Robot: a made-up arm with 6 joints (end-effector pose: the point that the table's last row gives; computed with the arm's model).
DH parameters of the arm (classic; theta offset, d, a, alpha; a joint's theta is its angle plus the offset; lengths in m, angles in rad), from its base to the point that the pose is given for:
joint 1: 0 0.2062 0 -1.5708
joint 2: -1.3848 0 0.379 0
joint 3: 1.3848 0 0.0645 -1.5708
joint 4: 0 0.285 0 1.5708
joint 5: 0 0 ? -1.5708
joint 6: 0 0.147 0 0
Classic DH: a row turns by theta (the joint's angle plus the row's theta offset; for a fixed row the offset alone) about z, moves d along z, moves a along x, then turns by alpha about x.
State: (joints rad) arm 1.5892 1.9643 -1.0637 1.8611 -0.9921 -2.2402
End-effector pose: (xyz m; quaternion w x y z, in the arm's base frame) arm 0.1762 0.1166 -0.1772 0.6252 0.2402 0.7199 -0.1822
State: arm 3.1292 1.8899 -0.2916 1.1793 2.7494 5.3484
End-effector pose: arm -0.1403 -0.1486 0.0257 0.4711 0.6275 -0.2145 -0.5816
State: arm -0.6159 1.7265 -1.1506 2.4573 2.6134 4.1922
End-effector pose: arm 0.3950 -0.1452 -0.2104 0.5005 -0.3263 0.3710 -0.7109
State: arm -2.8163 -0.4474 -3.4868 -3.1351 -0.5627 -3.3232
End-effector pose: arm 0.2539 0.0844 0.8958 0.9907 -0.0268 0.1115 0.0738
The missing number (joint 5, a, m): 0.1152
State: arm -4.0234 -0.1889 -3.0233 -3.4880 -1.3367 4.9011
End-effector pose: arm -0.0059 0.0978 0.7984 0.7747 -0.5922 -0.0362 0.2185
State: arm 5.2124 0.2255 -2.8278 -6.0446 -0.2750 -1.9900
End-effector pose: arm 0.0519 -0.1693 1.0010 0.9790 0.1382 0.0158 0.1489
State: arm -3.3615 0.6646 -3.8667 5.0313 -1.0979 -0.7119
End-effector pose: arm -0.1825 -0.1376 0.6977 0.3774 0.1737 0.5010 -0.7593
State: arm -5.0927 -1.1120 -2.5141 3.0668 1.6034 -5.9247
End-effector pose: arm -0.2618 -0.6245 0.6838 0.3813 0.3309 -0.7981 0.3287
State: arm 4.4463 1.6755 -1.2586 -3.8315 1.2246 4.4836
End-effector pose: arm -0.0213 -0.3181 -0.3648 0.1493 -0.2143 0.8695 -0.4191
